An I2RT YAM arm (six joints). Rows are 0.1 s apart.
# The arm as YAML. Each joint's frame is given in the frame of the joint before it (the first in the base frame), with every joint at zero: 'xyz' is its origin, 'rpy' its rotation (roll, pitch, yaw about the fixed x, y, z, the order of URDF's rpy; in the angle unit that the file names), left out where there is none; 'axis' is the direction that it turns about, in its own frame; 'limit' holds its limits. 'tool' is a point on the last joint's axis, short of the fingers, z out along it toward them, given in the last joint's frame.
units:
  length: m
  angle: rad
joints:
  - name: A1
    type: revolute
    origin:
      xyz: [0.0, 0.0, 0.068]
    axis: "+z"
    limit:
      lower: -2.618
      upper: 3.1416
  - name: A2
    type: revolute
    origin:
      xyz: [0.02, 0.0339, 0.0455]
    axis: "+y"
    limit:
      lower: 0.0
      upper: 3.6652
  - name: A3
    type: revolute
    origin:
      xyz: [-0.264, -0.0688, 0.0]
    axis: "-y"
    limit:
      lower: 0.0
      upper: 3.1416
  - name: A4
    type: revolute
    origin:
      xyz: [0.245, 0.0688, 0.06]
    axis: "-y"
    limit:
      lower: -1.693
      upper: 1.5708
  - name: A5
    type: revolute
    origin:
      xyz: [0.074, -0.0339, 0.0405]
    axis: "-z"
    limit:
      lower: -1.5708
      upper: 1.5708
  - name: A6
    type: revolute
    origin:
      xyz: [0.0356, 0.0, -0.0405]
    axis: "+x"
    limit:
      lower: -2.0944
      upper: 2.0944
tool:
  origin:
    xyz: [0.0, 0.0, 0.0]
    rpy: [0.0, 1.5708, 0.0]
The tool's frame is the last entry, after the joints.
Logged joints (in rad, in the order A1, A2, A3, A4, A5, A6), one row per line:
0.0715, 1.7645, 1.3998, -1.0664, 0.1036, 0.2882
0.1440, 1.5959, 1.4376, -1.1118, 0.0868, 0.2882
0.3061, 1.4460, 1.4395, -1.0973, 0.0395, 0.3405
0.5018, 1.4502, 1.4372, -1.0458, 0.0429, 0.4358
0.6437, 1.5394, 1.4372, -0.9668, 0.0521, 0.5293
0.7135, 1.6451, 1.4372, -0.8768, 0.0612, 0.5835
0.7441, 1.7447, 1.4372, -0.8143, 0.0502, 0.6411
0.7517, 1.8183, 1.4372, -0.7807, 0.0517, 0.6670
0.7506, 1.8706, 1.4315, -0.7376, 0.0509, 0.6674
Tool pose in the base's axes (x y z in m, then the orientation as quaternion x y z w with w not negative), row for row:
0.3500, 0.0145, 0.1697, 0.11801, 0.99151, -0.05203, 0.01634
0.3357, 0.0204, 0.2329, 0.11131, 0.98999, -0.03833, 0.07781
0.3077, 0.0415, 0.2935, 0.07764, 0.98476, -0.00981, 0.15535
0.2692, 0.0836, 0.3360, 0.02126, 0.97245, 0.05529, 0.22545
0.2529, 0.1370, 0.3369, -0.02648, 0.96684, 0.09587, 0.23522
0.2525, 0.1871, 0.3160, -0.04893, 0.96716, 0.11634, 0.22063
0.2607, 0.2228, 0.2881, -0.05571, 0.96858, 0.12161, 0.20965
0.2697, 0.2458, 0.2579, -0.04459, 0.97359, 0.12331, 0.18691
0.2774, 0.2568, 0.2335, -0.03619, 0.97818, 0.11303, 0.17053
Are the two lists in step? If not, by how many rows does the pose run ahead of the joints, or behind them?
The pose runs 1 row behind the joints: the pose in row i belongs to the joints in row i - 1.
